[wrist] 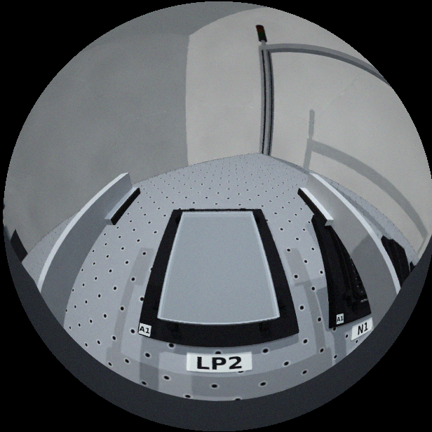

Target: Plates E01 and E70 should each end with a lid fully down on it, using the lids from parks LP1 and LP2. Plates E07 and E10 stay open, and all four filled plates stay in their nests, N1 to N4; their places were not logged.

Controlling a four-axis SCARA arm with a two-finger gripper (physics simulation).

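Observation:
A pale grey-blue lid (218, 267) lies flat on the black park LP2 (156, 300), in the middle of the wrist view, with the LP2 label (219, 362) in front of it. My gripper (218, 176) is open and empty, its two fingers standing wide apart on either side of the park, above it and not touching the lid. Nest N1 (335, 300) shows in part at the right, behind the right finger, with a dark plate whose lettering cannot be read. Park LP1 does not show in this view.
The N1 label (362, 328) is at the lower right. Another dark nest (395, 250) shows in part beyond the right finger. The perforated table (95, 300) runs back to the walls, where a post (267, 100) with a signal light (261, 33) stands.

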